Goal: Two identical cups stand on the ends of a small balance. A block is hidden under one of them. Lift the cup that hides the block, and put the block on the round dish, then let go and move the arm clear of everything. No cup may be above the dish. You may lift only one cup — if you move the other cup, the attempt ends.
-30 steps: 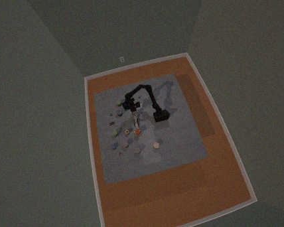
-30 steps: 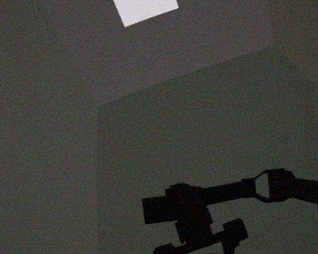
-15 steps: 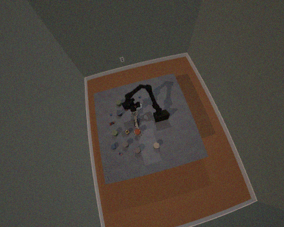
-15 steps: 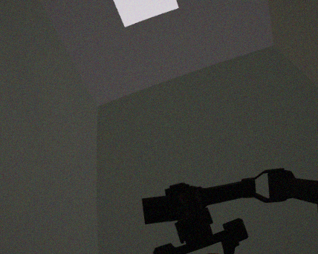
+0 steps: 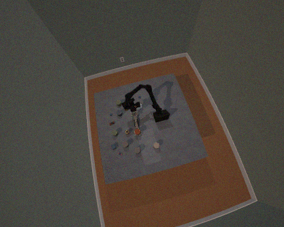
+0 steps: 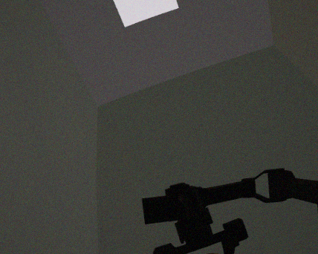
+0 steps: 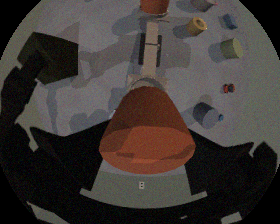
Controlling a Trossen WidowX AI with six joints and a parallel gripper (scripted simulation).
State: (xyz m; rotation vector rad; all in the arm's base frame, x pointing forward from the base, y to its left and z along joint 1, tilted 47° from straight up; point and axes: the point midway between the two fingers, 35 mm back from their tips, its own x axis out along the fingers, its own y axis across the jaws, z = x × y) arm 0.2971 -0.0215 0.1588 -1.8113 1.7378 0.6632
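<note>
My gripper tip is now 14 cm to the right of the balance beam, 13 cm above it and 1 cm short of it. The rest, counted from my gripper tip: orange cup 2 cm to the right, 1 cm above.
</note>
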